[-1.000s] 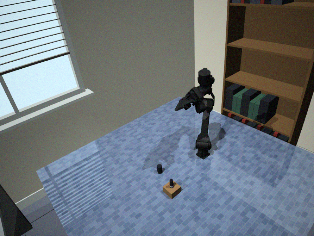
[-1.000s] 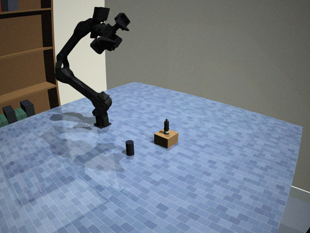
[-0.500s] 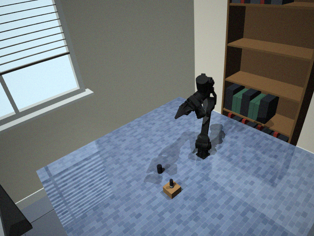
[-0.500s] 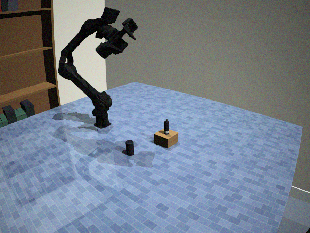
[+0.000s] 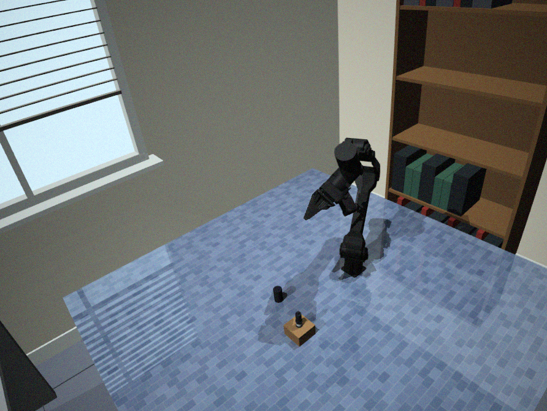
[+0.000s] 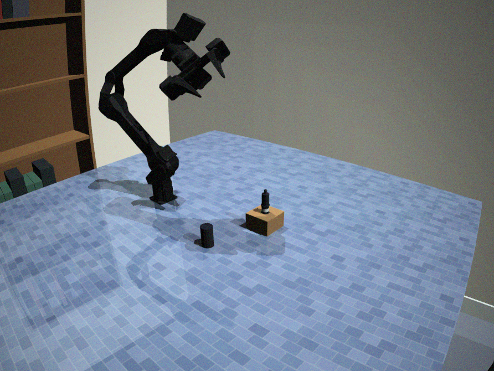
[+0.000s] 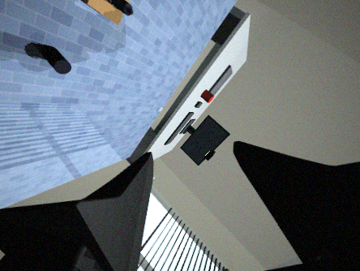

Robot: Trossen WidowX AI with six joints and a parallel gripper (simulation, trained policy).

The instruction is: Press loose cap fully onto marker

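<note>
Right now the black marker cap is 60 mm ahead of my gripper tip, 90 mm to the right of it and 320 mm below it. From my gripper tip the other things lie so: brown holder block 110 mm ahead, 60 mm to the left, 320 mm below.
</note>
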